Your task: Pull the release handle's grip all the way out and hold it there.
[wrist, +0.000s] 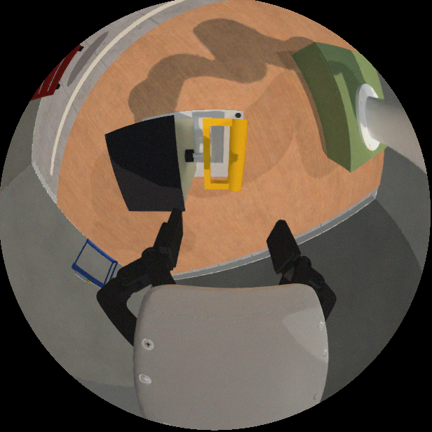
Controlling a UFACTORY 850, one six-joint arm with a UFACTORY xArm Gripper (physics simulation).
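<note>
The release handle's yellow grip [238,155] is a rectangular frame with a thick outer bar. It stands to the right of a black-topped housing [145,160] with a pale side face, joined to it by a short metal rod [199,156] with a black collar. A light grey base plate [235,115] with a dark bolt shows beneath the grip. My gripper [229,226] is open and empty, its fingers wide apart. In the view its fingertips lie below the grip and apart from it; the left fingertip shows near the housing's lower corner.
A green block [332,110] stands at the upper right, with the arm's white round base [369,117] against it. All stand on or by the wood-coloured table top [240,220]. A blue frame [102,252] shows beyond the table edge at lower left, a red slatted object [56,75] at upper left.
</note>
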